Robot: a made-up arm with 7 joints. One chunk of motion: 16 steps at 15 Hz.
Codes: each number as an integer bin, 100 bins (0 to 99) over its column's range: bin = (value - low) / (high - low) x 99, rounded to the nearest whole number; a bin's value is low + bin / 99 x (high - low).
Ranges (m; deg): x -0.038..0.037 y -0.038..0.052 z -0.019..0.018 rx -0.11..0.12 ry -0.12..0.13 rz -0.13..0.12
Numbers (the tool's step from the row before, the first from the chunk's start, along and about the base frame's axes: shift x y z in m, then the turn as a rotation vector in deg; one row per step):
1: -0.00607 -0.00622 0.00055 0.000 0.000 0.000
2: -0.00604 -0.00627 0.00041 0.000 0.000 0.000
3: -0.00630 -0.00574 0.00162 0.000 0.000 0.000
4: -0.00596 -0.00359 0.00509 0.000 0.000 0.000
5: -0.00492 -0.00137 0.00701 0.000 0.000 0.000
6: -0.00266 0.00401 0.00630 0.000 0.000 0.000
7: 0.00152 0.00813 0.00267 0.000 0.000 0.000
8: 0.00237 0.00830 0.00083 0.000 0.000 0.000
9: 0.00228 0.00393 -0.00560 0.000 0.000 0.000
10: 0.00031 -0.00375 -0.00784 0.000 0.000 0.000
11: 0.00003 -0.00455 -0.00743 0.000 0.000 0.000
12: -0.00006 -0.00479 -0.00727 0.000 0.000 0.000
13: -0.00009 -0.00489 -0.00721 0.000 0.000 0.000
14: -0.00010 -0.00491 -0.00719 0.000 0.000 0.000
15: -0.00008 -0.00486 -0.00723 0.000 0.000 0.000
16: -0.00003 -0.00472 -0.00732 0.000 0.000 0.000
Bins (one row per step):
1: 42 35 52 47 48 51
2: 42 35 52 47 48 51
3: 42 35 55 47 48 51
4: 42 38 64 47 48 51
5: 44 40 70 47 48 51
6: 47 46 68 47 48 51
7: 52 51 58 47 48 51
8: 53 51 53 47 48 51
9: 53 46 36 47 48 51
10: 51 38 30 47 48 51
11: 50 37 31 47 48 51
12: 50 37 31 47 48 51
13: 50 36 32 47 48 51
14: 50 36 32 47 48 51
15: 50 36 31 47 48 51
16: 50 37 31 47 48 51

